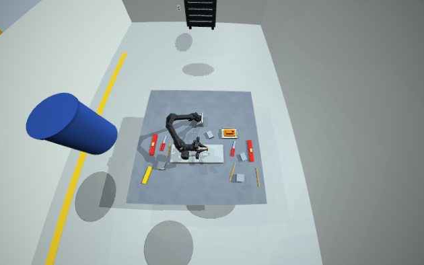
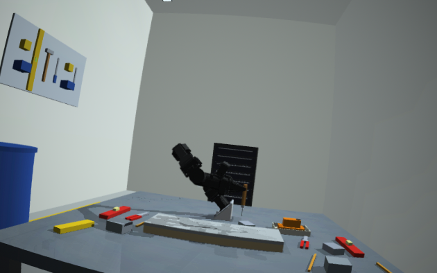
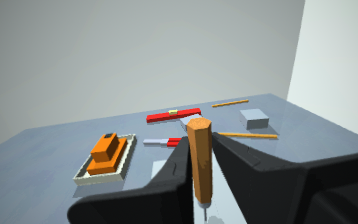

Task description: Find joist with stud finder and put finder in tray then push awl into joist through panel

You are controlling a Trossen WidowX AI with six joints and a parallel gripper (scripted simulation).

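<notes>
My gripper tip is now 60 mm above the awl. Also, from my gripper tip: tray 240 mm behind, 220 mm to the left, 190 mm below; orange stud finder 240 mm to the left, 240 mm behind, 160 mm below; yellow bar 570 mm to the right, 240 mm ahead, 200 mm below.
</notes>
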